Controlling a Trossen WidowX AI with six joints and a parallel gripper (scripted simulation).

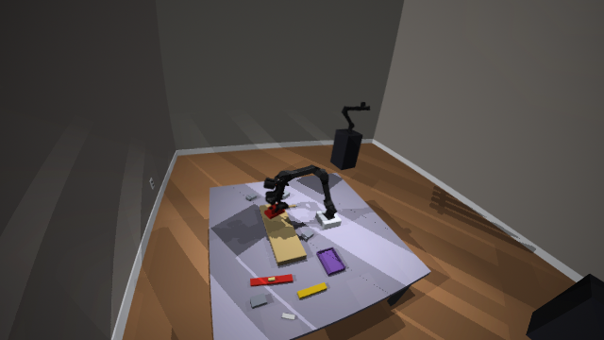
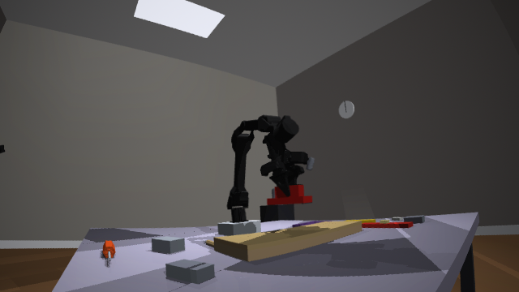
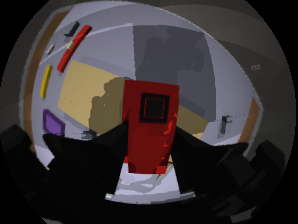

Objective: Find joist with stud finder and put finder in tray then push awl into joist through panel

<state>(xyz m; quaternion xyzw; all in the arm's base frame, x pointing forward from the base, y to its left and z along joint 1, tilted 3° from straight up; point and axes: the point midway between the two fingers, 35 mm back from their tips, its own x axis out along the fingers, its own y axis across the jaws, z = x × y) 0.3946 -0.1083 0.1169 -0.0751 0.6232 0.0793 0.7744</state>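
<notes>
Now: the purple tray 210 mm behind my gripper tip, 410 mm to the left of it and 140 mm below it. From my gripper tip the other things lie so: awl (250 mm behind, 150 mm to the right, 150 mm below); then red level (170 mm ahead, 380 mm to the left, 140 mm below); then red stud finder (10 mm ahead, 20 mm above).
</notes>
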